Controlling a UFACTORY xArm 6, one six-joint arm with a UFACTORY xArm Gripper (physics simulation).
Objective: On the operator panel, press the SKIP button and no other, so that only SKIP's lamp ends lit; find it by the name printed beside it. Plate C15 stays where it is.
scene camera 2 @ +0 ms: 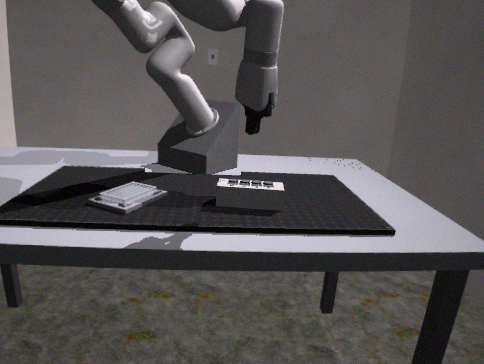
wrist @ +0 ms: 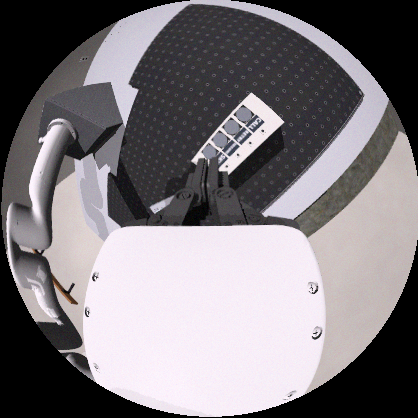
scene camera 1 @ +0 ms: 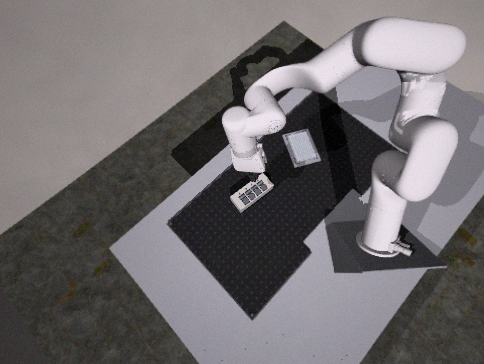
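Where they show: gripper, between the fingertips: (scene camera 2: 252, 132) (wrist: 209, 171) (scene camera 1: 254, 178); arm's base, origin of its link: (scene camera 2: 202, 122) (wrist: 61, 131) (scene camera 1: 377, 243).
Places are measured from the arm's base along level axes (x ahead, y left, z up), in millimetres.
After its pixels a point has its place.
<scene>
The operator panel (scene camera 1: 241, 204) {x 448, y 139, z -93 mm} (scene camera 2: 278, 187) {x 478, y 133, z -93 mm} (wrist: 270, 120) {x 484, y 129, z -94 mm} is a pale-topped box with a row of four grey round buttons. In the wrist view, CALL is printed by the button at the far end. The button (wrist: 210, 151) {x 420, y 33, z -91 mm} nearest my fingertips has a label starting "SK", partly hidden by a finger. The small lamp dots beside the labels look dark. My gripper (scene camera 1: 255, 177) {x 447, y 65, z 37 mm} (scene camera 2: 252, 133) {x 447, y 65, z 37 mm} (wrist: 209, 171) {x 447, y 65, z 37 mm} is shut and empty, above the panel and apart from it. Plate C15 (scene camera 1: 301, 146) {x 398, y -229, z -124 mm} (scene camera 2: 127, 194) {x 432, y -234, z -121 mm} lies flat on the mat; a pale corner shows in the wrist view (wrist: 158, 206) {x 329, y -205, z -135 mm}.
The dark perforated mat (scene camera 1: 240, 250) {x 352, y 275, z -146 mm} (scene camera 2: 330, 210) {x 512, y 267, z -146 mm} (wrist: 310, 95) {x 533, y 231, z -146 mm} lies on the pale table (scene camera 1: 165, 285) {x 501, y 538, z -159 mm} (scene camera 2: 420, 220) {x 574, y 500, z -159 mm}. The arm's grey base block (scene camera 1: 345, 250) {x 68, y 77, z -13 mm} (scene camera 2: 220, 150) {x 89, y 52, z -82 mm} (wrist: 85, 110) {x 87, y 55, z -46 mm} stands beside the mat. Plate C15 stands to one side of the panel.
</scene>
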